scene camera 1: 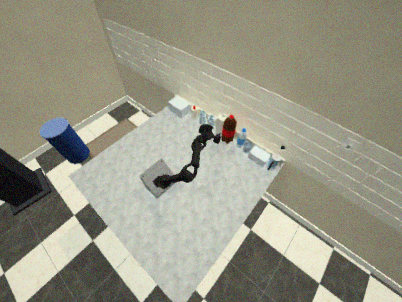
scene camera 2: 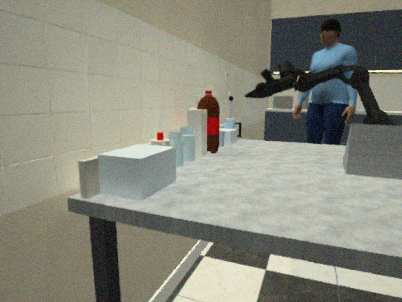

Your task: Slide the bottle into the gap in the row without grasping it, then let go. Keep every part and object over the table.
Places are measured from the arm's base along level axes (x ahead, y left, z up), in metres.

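Where they show: gripper, between the fingertips: (scene camera 1: 215, 130) (scene camera 2: 247, 96); arm's base, origin of its link: (scene camera 1: 158, 181) (scene camera 2: 385, 147).
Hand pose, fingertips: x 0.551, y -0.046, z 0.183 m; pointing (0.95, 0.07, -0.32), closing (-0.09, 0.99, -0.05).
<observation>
Things, the pixels of their top centre, and the offset from my fingertips. Level surfaces: height alone.
- red cap, centre of its top: (scene camera 2: 208, 90) (scene camera 1: 231, 116) 0.024 m up, 0.194 m ahead, 0.009 m left
- tall white box, centre of its top: (scene camera 2: 197, 100) (scene camera 1: 223, 113) 0.021 m down, 0.203 m ahead, 0.102 m left
- small clear bottle with a blue cap, centre of its top: (scene camera 1: 244, 129) 0.060 m down, 0.228 m ahead, 0.118 m right
- red-capped container, centre of its top: (scene camera 2: 160, 132) (scene camera 1: 194, 106) 0.136 m down, 0.172 m ahead, 0.436 m left
- table, height of its surface: 0.276 m down
A large brown bottle with a red label and red cap (scene camera 1: 229, 129) (scene camera 2: 213, 125) stands upright in the row along the wall. It is between a tall white box (scene camera 1: 219, 122) (scene camera 2: 198, 131) and a small clear bottle with a blue cap (scene camera 1: 242, 137). Its base stands near the front of the row; how deep it sits in the gap is hard to tell. My gripper (scene camera 1: 218, 139) (scene camera 2: 248, 95) is open, with nothing between its fingers. It is raised above the table in front of the bottle, apart from it in the scene camera 2 view. The fingers look small and dark.
Pale blue bottles (scene camera 1: 202, 118) (scene camera 2: 187, 144) and a red-capped container (scene camera 1: 194, 108) (scene camera 2: 160, 136) stand left of the white box. White blocks (scene camera 1: 179, 105) (scene camera 1: 259, 155) stand toward the row's ends. The tiled wall (scene camera 2: 135, 90) rises behind. The table (scene camera 1: 165, 240) (scene camera 2: 280, 200) carries my grey base (scene camera 2: 372, 150).
</observation>
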